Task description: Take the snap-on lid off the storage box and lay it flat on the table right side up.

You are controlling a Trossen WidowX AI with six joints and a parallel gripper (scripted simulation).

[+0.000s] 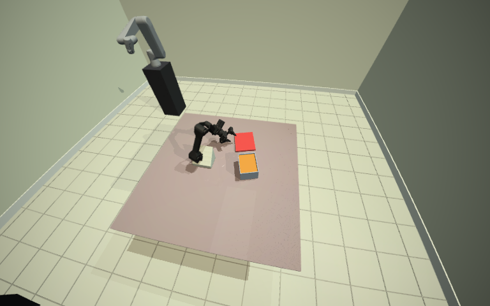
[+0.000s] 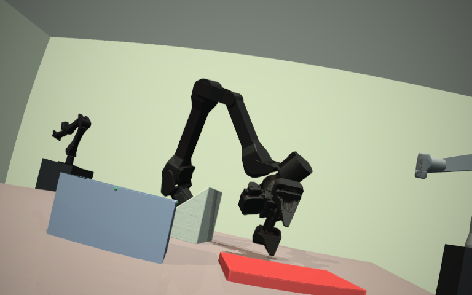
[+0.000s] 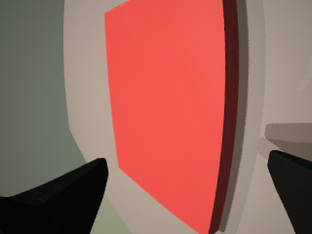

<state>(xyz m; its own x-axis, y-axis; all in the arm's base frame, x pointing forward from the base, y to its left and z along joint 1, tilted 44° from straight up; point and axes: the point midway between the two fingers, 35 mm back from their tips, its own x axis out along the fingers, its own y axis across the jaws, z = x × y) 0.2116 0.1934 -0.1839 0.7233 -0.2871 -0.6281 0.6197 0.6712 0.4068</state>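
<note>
Right now my gripper tip is 100 mm short of the red lid, 30 mm to the right of it and 50 mm above it. From my gripper tip the other things lie so: storage box 190 mm ahead, 270 mm to the right, 10 mm below.
</note>
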